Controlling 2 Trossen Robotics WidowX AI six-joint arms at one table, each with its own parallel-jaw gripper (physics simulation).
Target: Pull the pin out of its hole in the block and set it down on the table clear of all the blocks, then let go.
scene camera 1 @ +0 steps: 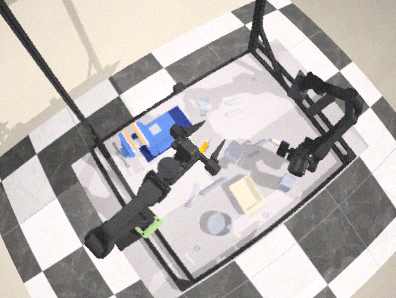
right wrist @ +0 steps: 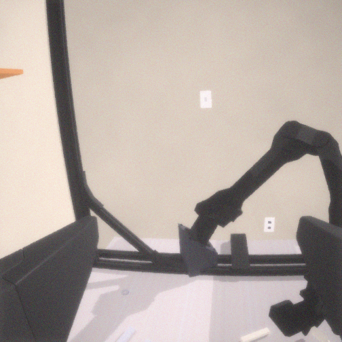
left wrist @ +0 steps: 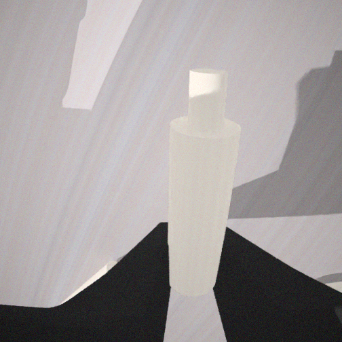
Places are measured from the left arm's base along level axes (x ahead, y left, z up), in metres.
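Where they show: right gripper, between the fingertips: [scene camera 1: 215, 130]; left arm's base, origin of its link: [scene camera 1: 302, 83]; right arm's base, origin of its link: [scene camera 1: 143, 219].
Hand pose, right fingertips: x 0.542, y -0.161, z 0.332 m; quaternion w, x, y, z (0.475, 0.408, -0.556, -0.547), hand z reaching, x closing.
Observation:
Things, the pixels of their centre, and the offset from my right fingertips. "*": a spot on its surface instead.
- small grey-blue block, middle of its body: [scene camera 1: 286, 182] dx -0.099, dy +0.304, dz -0.382 m
- larger grey-blue block, middle of its body: [scene camera 1: 234, 151] dx -0.104, dy +0.046, dz -0.392 m
- loose pale peg, middle of its body: [scene camera 1: 278, 143] dx -0.251, dy +0.191, dz -0.417 m
- cream tray, middle of its body: [scene camera 1: 247, 195] dx +0.023, dy +0.187, dz -0.411 m
- grey round thing, middle of its body: [scene camera 1: 220, 224] dx +0.185, dy +0.153, dz -0.412 m
- yellow piece, middle of its body: [scene camera 1: 204, 146] dx -0.064, dy -0.076, dz -0.414 m
- blue assembly, a spot on its surface: [scene camera 1: 165, 131] * dx -0.014, dy -0.231, dz -0.338 m
The cream pin [left wrist: 202, 185] stands upright between the left fingers in the left wrist view, its narrow end up and its full outline showing, with no block around it. My left gripper [left wrist: 188, 233] [scene camera 1: 291, 156] is shut on the pin, over the table at the right in scene camera 1. A small grey-blue block [scene camera 1: 287, 181] lies just below that gripper in the picture; a larger grey-blue block [scene camera 1: 234, 151] lies farther left. Their holes are too small to make out. My right gripper [scene camera 1: 214, 131] is open and empty, raised over the table's middle.
A loose pale peg [scene camera 1: 274, 141] [right wrist: 255, 335] lies near the left gripper; another pale peg [left wrist: 95, 282] shows at lower left in the left wrist view. A cream tray [scene camera 1: 254, 208], a grey round thing [scene camera 1: 216, 223], a yellow piece [scene camera 1: 204, 147] and a blue assembly [scene camera 1: 165, 131] are on the table.

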